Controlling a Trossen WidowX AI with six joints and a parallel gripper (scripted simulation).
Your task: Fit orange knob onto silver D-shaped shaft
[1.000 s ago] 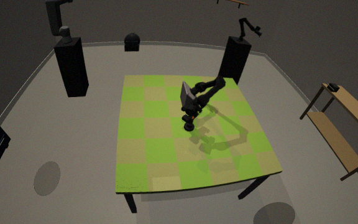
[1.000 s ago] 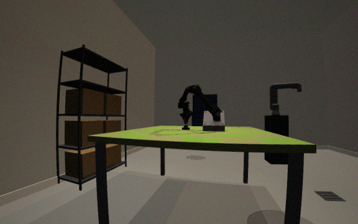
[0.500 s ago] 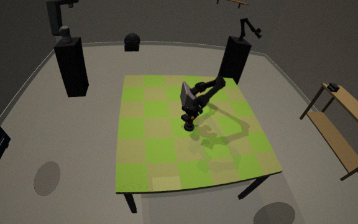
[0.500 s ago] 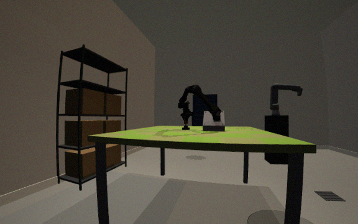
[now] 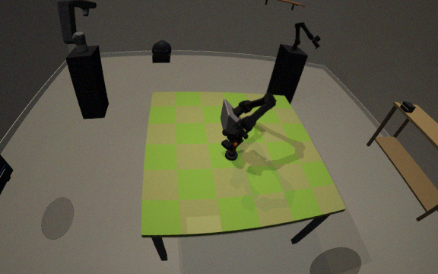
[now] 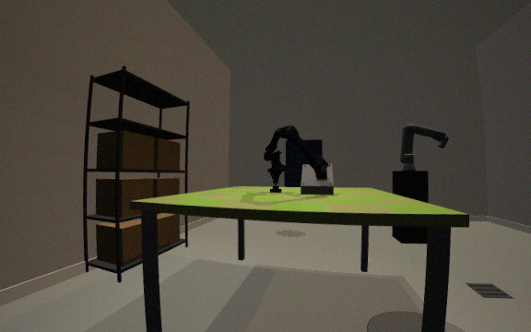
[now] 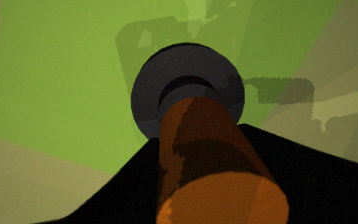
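Right now my gripper tip is 30 mm below the orange knob. From my gripper tip the other things lie so: round pedestal 40 mm below.
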